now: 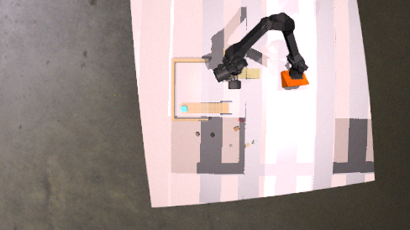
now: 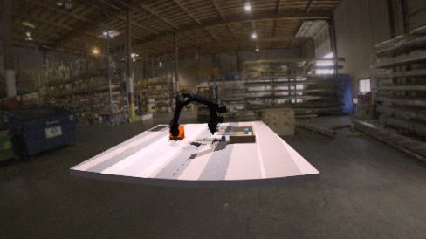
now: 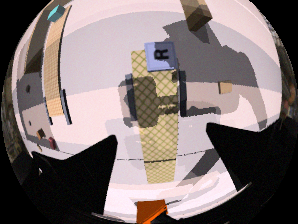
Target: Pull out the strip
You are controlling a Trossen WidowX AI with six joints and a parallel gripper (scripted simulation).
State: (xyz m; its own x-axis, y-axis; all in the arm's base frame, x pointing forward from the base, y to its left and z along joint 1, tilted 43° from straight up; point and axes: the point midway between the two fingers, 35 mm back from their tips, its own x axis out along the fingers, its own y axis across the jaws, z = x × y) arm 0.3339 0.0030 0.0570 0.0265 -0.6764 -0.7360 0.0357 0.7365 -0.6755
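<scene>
The checkered strip is 50 mm below my gripper tip and 30 mm behind it.
</scene>
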